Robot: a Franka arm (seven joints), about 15 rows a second.
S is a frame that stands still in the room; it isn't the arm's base.
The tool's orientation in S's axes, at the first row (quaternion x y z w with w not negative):
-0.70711, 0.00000, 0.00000, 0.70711
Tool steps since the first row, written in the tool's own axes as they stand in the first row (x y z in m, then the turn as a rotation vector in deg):
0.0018, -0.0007, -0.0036, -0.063, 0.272, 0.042
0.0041, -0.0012, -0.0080, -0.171, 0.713, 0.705
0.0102, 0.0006, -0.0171, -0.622, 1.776, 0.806
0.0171, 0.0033, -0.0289, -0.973, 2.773, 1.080
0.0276, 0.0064, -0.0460, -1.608, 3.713, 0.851
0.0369, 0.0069, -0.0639, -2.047, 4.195, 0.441
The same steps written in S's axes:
0.0018, -0.0036, 0.0007, -0.063, 0.042, -0.272
0.0041, -0.0080, 0.0012, -0.171, 0.705, -0.713
0.0102, -0.0171, -0.0006, -0.622, 0.806, -1.776
0.0171, -0.0289, -0.0033, -0.973, 1.080, -2.773
0.0276, -0.0460, -0.0064, -1.608, 0.851, -3.713
0.0369, -0.0639, -0.0069, -2.047, 0.441, -4.195

